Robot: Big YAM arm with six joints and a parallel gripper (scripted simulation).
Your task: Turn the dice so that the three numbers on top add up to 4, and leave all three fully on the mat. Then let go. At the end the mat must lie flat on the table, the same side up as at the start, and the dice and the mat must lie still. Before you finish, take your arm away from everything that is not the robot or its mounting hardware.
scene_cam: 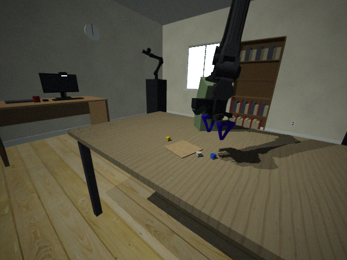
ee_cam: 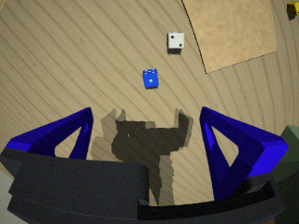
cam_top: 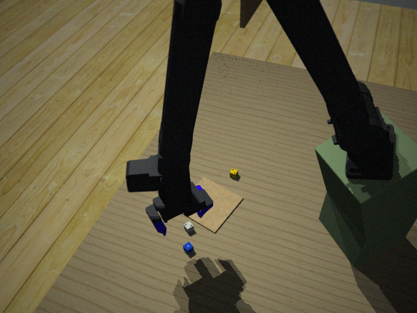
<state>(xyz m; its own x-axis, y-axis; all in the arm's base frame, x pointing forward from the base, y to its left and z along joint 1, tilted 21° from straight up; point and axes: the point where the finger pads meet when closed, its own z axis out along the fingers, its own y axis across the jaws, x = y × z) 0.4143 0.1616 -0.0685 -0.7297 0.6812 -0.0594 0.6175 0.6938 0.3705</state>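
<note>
Now: hand 110 mm above the blue die and 10 mm past it. The rest, counted from my hand: tan mat 150 mm to the right, 120 mm below, 10 mm behind; yellow die 270 mm to the right, 110 mm below, 50 mm behind; white die 110 mm below, 60 mm to the right, 10 mm ahead.
</note>
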